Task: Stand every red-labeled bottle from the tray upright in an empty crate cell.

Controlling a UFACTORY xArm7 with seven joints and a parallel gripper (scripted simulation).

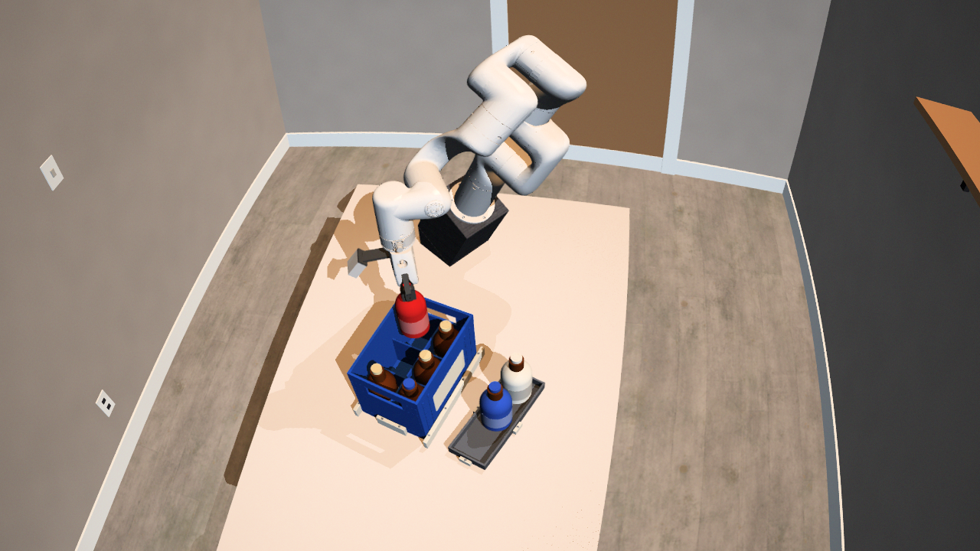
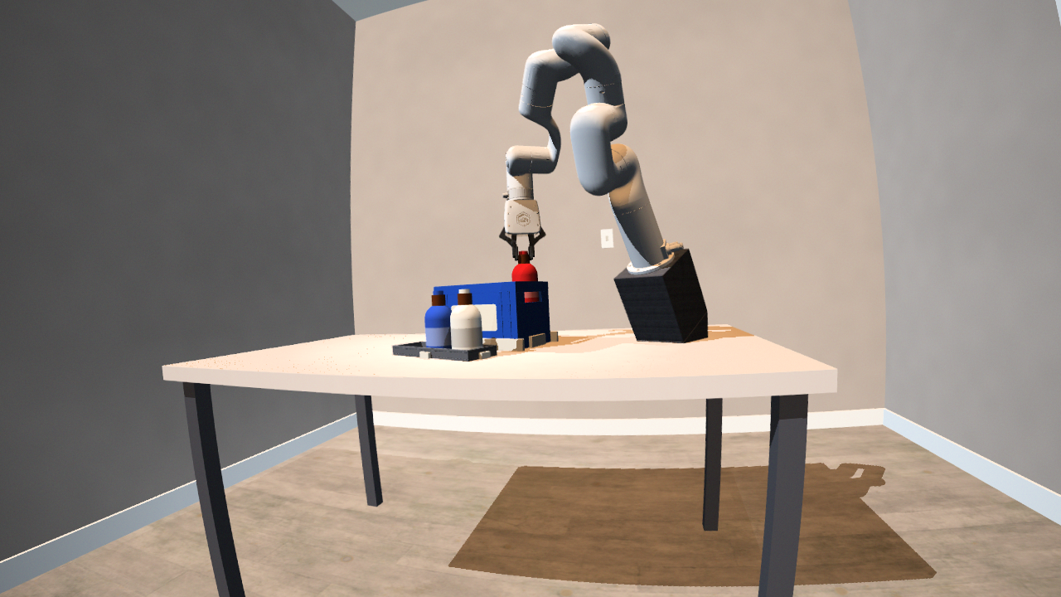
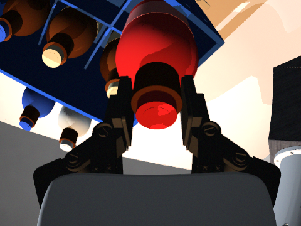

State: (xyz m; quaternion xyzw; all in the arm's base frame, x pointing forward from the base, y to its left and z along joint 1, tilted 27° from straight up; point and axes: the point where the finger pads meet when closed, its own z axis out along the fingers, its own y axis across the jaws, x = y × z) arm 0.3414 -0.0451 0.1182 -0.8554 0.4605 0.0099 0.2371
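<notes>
Right now the red-labeled bottle is 70 mm below my hand. The rest, counted from my hand: white-labeled bottle: 270 mm to the left, 170 mm below, 20 mm ahead; then blue-labeled bottle: 250 mm to the left, 170 mm below, 110 mm ahead; then blue crate: 170 mm below, 90 mm ahead, 40 mm to the left.
</notes>
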